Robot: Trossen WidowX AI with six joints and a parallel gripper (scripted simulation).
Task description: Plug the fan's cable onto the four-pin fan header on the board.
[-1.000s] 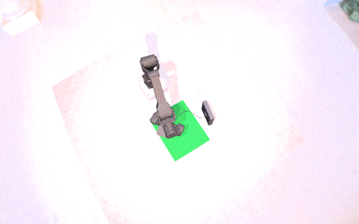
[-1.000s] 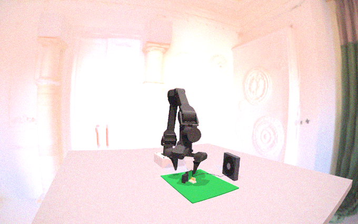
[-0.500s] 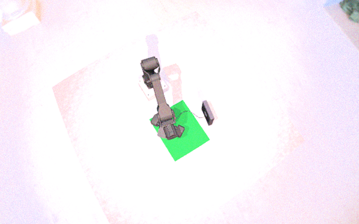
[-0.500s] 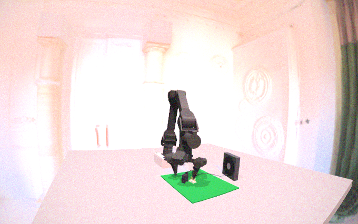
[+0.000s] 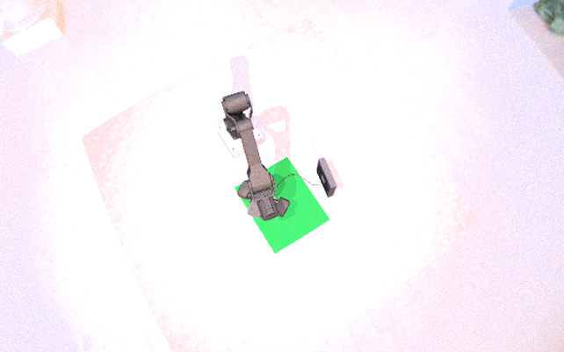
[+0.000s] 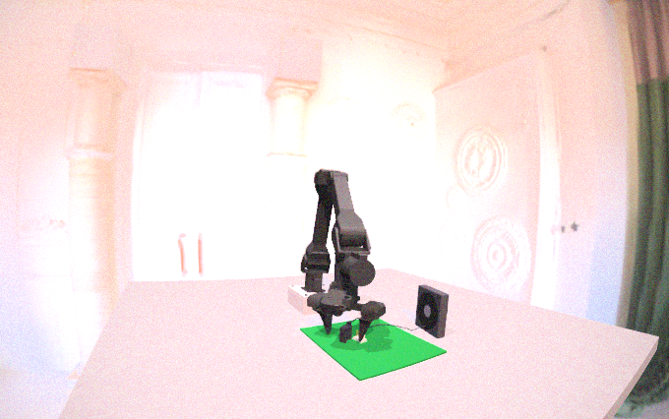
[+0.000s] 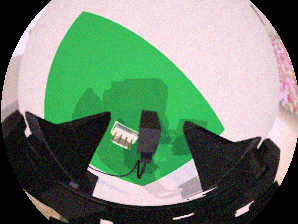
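Right now my gripper tip is 4 cm to the right of the cream four-pin header, 2 cm above it and 1 cm short of it. From my gripper tip the other things lie so: fan cable plug (1 cm to the left, 1 cm above); black fan (23 cm to the left, 5 cm ahead, 4 cm above); green board (6 cm to the left, 3 cm below, 3 cm ahead).
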